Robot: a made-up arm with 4 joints.
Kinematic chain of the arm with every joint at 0, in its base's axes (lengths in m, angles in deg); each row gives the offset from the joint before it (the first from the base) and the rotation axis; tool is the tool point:
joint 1: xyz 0 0 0.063 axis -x
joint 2: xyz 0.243 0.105 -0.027 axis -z
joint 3: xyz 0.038 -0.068 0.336 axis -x
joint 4: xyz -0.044 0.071 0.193 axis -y
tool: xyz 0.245 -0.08 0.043
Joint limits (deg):
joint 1: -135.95..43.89
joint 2: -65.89..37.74
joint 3: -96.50..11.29
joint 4: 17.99..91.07
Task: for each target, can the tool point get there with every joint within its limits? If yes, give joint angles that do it. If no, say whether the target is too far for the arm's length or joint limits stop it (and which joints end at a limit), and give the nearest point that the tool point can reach.
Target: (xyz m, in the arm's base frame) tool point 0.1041 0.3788 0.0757
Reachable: no: joint limits stop it (at a limit: joint 1, joint 2, joint 3, joint 4) | nearest point 0.3451 0.6374 0.3023 | short by 0.420 m
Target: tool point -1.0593 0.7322 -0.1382
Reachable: no: too far | nearest point -0.1062 0.0117 -0.2969 | short by 1.205 m
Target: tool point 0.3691 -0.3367 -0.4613
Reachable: yes | joints -117.08 -7.48 -56.53 62.12
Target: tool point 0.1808 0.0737 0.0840
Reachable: no: joint limits stop it (at a limit: joint 1, joint 2, joint 3, joint 4) | nearest point 0.1828 -0.0483 0.4772 | short by 0.412 m
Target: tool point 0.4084 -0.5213 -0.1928
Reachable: yes | joints -82.73 -7.47 -63.62 52.57
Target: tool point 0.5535 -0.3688 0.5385
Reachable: yes | joints -36.12 -36.85 -35.06 33.38
